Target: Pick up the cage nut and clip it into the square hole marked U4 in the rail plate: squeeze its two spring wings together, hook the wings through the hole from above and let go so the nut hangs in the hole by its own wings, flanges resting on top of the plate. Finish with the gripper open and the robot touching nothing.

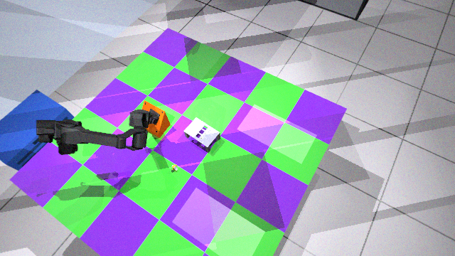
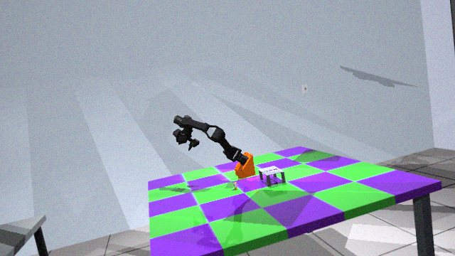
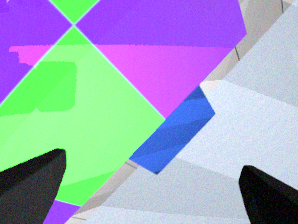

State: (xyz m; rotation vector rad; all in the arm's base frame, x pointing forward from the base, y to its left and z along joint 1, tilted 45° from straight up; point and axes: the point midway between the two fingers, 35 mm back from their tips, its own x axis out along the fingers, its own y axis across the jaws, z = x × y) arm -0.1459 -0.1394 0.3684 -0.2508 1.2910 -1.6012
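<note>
Now: the cage nut 40 cm ahead of my gripper tip, 23 cm to the left of it and 22 cm below it.
</note>
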